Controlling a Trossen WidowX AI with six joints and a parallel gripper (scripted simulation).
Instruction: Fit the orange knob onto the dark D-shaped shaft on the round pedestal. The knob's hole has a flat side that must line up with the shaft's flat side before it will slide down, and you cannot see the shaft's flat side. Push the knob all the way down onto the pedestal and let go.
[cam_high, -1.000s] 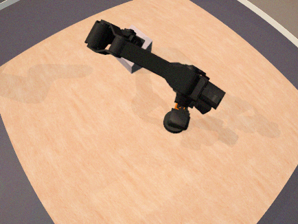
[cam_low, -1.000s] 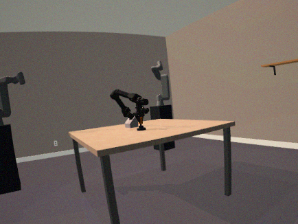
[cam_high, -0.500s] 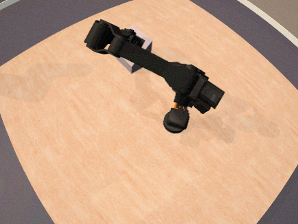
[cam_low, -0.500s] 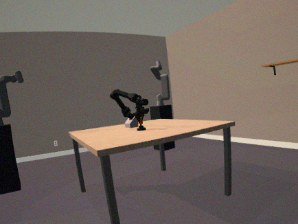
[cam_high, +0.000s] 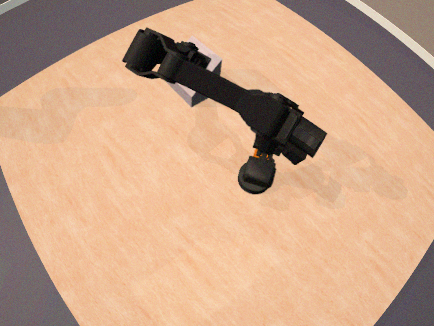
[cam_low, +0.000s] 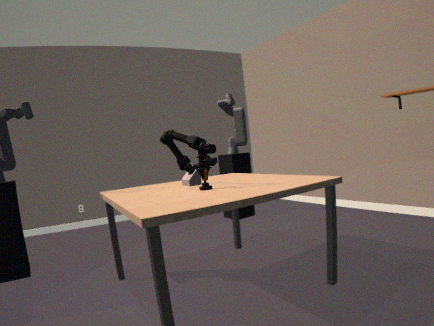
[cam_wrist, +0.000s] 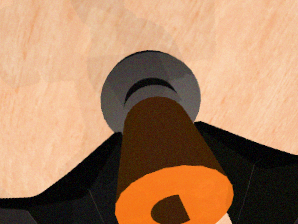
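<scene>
Now: the orange knob 20 mm above my gripper tip. Also, from my gripper tip: round pedestal 40 mm below.
</scene>
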